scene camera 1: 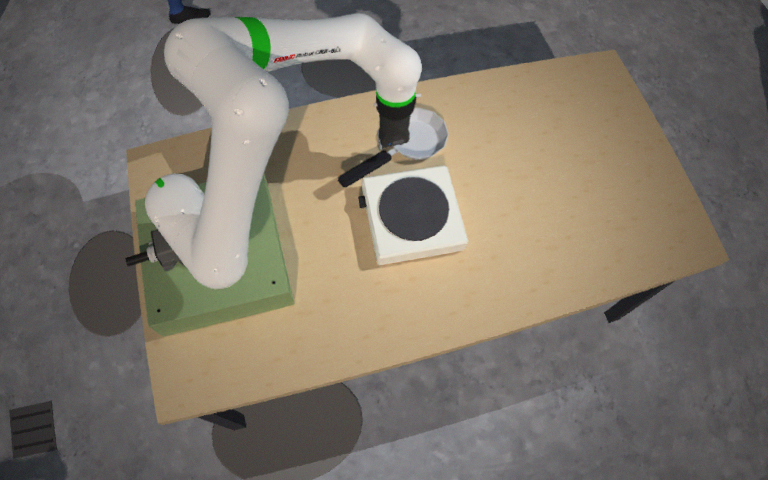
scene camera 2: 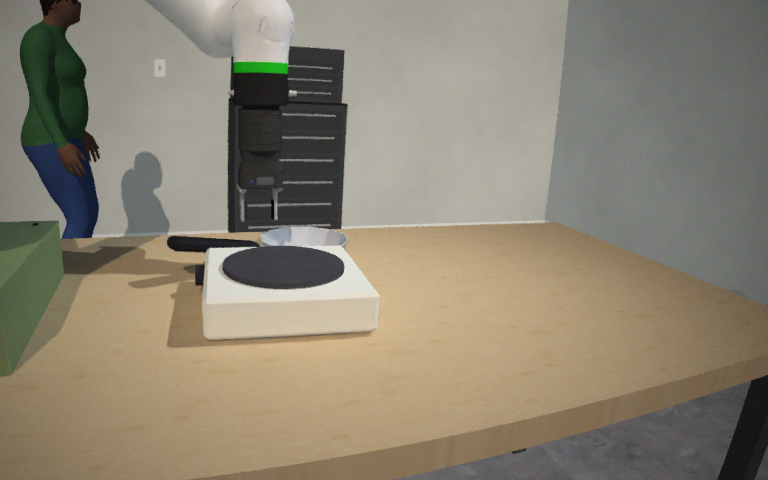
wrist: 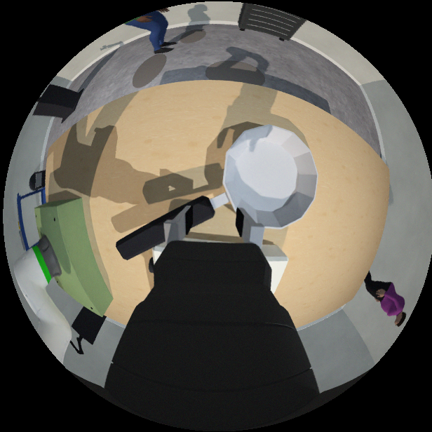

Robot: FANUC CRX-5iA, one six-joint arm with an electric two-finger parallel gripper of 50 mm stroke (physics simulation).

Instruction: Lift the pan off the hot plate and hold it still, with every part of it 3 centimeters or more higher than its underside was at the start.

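Places are measured from the arm's base along level axes (x up, y right, z ahead), in millimetres.
Pixels of known places: gripper, fingertip midpoint: (scene camera 1: 390, 144) (scene camera 2: 258, 219).
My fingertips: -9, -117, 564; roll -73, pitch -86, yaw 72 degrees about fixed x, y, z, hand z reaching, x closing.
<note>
Behind a point stands the place of what it marks, as x, y, z.
The pan, with a pale faceted bowl (scene camera 1: 424, 135) @[-102, -171, 694] (scene camera 2: 304, 237) @[-83, -236, 689] (wrist: 267, 175) and a black handle (scene camera 1: 365, 168) @[-35, -80, 478] (scene camera 2: 212, 244) @[-37, -65, 471] (wrist: 150, 235), stands on the table behind the hot plate (scene camera 1: 417, 208) @[-32, 81, 568] (scene camera 2: 283, 266) @[-31, 93, 556] (wrist: 278, 262). Its handle points left and, in scene camera 1, towards the front. The hot plate is a white box with a dark round disc, and the disc is bare. My gripper (scene camera 1: 392, 147) @[-10, -117, 564] (scene camera 2: 258, 217) @[-10, -117, 564] (wrist: 214, 215) is open and points down, with nothing between its fingers. It hangs above the handle's bowl end, apart from the pan in scene camera 2.
The green base block (scene camera 1: 260, 283) @[1, 163, 126] (scene camera 2: 31, 294) @[-55, 68, 197] (wrist: 75, 250) stands at the table's left. The hot plate's black knob (scene camera 1: 362, 201) @[-55, 4, 441] (scene camera 2: 199, 275) @[-64, 12, 440] sticks out on its left side. The wooden table (scene camera 1: 566, 169) @[-105, 68, 1062] (scene camera 2: 509, 339) @[-104, 285, 839] extends right of the pan. A dark drawer cabinet (scene camera 2: 314, 164) stands behind the table.
</note>
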